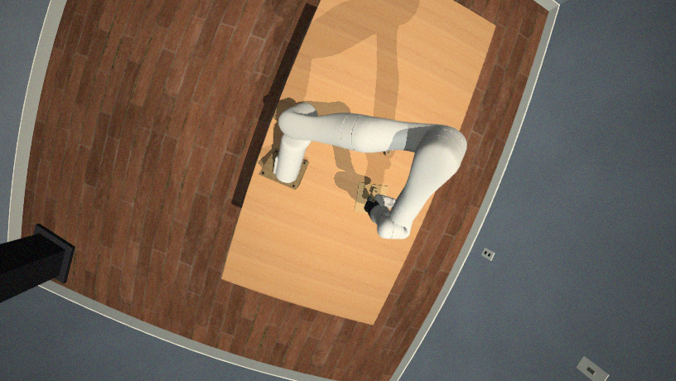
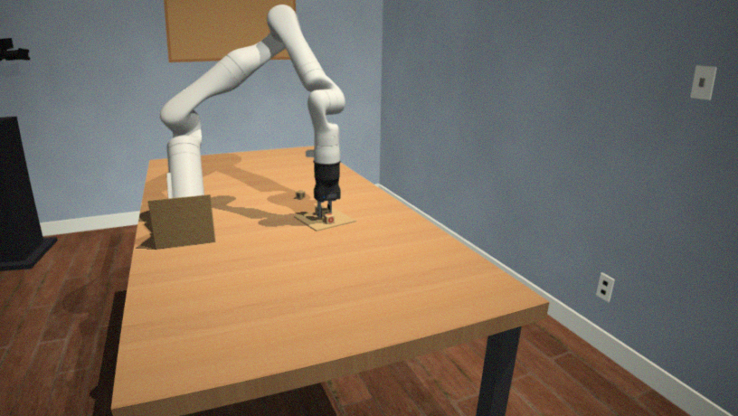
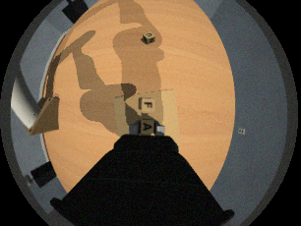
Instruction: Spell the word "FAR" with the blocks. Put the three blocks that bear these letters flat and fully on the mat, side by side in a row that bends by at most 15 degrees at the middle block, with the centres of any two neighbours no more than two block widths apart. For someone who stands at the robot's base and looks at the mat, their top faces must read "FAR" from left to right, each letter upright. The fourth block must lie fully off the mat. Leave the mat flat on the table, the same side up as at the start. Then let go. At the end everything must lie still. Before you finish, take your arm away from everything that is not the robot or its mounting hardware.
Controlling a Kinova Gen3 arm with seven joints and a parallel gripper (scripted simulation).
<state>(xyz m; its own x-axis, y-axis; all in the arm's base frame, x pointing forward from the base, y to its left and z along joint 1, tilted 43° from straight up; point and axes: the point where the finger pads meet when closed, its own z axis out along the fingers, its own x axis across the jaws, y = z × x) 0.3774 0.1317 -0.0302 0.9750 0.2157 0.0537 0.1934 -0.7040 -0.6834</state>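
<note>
My gripper is now 3 cm above the tan mat.
</note>
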